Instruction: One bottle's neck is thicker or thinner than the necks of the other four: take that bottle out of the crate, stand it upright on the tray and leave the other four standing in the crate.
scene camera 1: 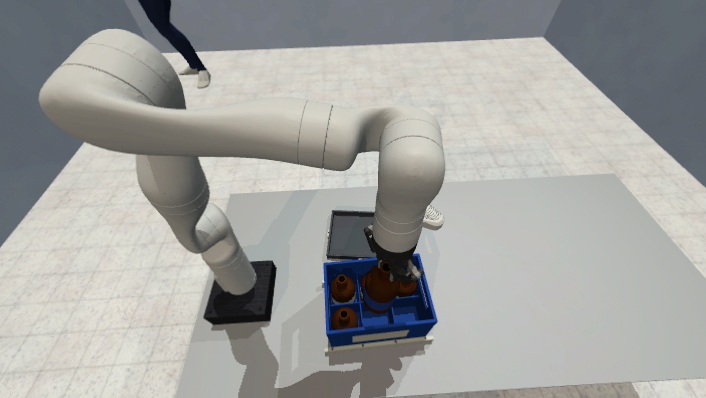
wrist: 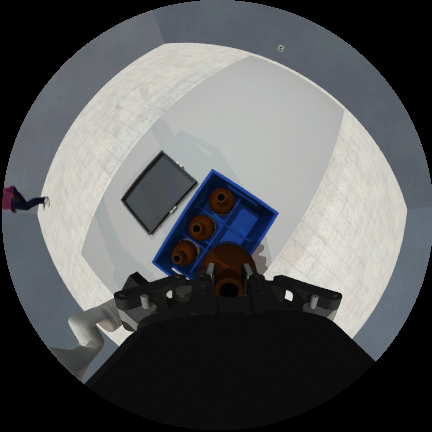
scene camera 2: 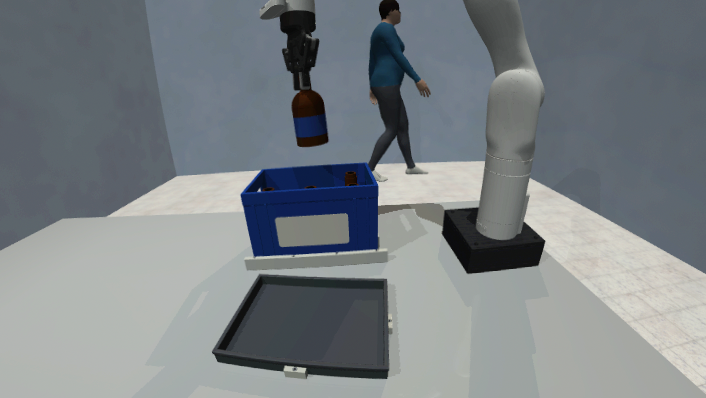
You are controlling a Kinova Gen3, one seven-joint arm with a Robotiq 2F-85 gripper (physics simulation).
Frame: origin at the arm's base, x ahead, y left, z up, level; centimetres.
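Seen in the pictures: gripper, fingertip midpoint: (scene camera 1: 388, 271) (wrist: 228, 271) (scene camera 2: 301, 90); arm's base, origin of the base link: (scene camera 1: 241, 280) (scene camera 2: 496, 228).
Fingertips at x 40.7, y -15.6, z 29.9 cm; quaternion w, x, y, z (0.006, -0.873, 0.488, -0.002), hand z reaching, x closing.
Offsets run from my fingertips to a thing's top centre. "spot": to the spot under its first point.
My gripper (scene camera 2: 302, 85) (wrist: 228, 271) is shut on the neck of a brown bottle @[dx -1.1, dy -0.7, dz +3.3 cm] (scene camera 1: 381, 290) (scene camera 2: 310, 125) (wrist: 227, 257) with a blue label. The bottle hangs well above the blue crate @[dx -0.8, dy +3.2, dz -18.9 cm] (scene camera 1: 425, 327) (scene camera 2: 310, 204) (wrist: 245, 191), slightly tilted, neck up. In scene camera 1, one bottle @[dx -9.7, dy +8.1, dz -20.2 cm] (scene camera 1: 342, 290) stands in the back left cell, another @[dx -10.1, dy -1.3, dz -20.2 cm] (scene camera 1: 344, 319) in the front left, and a third @[dx +8.5, dy +7.0, dz -20.2 cm] (scene camera 1: 407, 288) at the back right, partly hidden. The back middle bottle @[dx -0.7, dy +7.8, dz -20.2 cm] (wrist: 201, 228) shows in the wrist view. The dark tray @[spot: dx -4.9, dy +30.7, dz -36.0 cm] (scene camera 1: 350, 235) (scene camera 2: 310, 320) (wrist: 159, 192) holds no bottle. Neck differences are hard to judge.
The tray lies close beside the crate. A pale strip (scene camera 1: 380, 346) (scene camera 2: 320, 260) runs along the crate's foot. The black arm base (scene camera 1: 240, 305) (scene camera 2: 492, 250) stands to one side of the crate. A person (scene camera 2: 392, 65) is on the floor beyond the crate in scene camera 2.
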